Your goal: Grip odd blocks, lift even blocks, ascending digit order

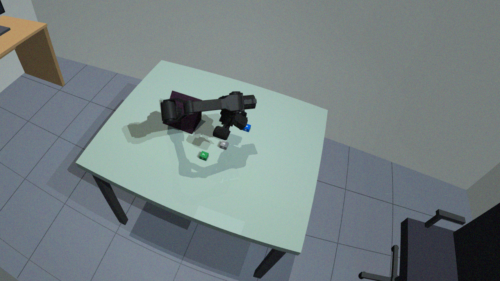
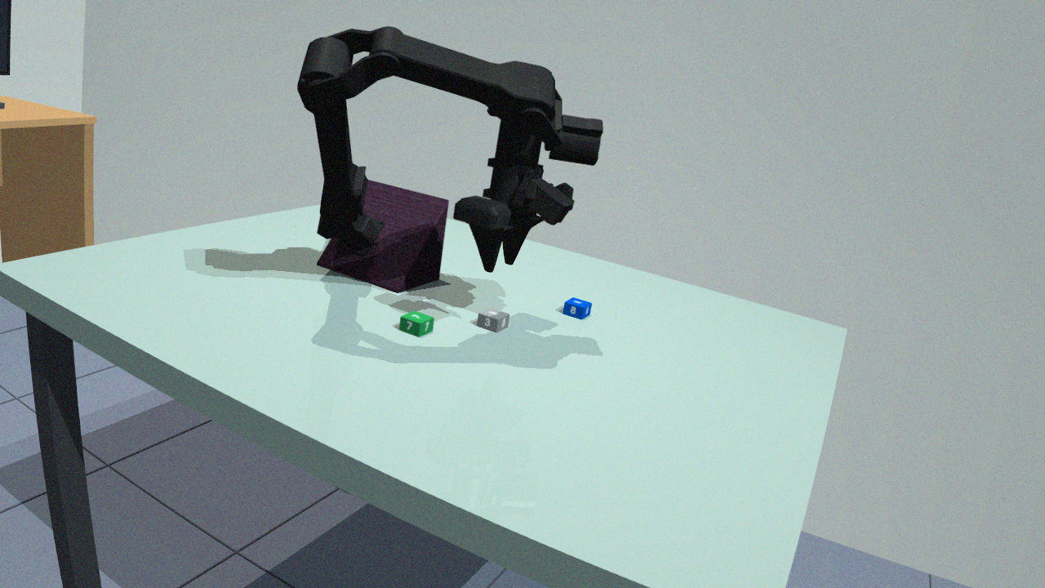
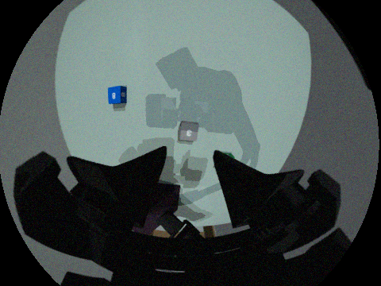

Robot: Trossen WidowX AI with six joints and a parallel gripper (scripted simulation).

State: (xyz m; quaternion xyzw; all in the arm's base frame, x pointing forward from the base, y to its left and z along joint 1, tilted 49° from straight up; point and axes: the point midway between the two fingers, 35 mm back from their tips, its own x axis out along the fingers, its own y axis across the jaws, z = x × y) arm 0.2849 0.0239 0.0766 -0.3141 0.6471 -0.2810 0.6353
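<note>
My gripper tip is 60 mm past the green block, 100 mm to the left of it and 70 mm above it. The rest, counted from my gripper tip: grey block: 70 mm below; blue block: 60 mm ahead, 150 mm to the left, 70 mm below.
</note>
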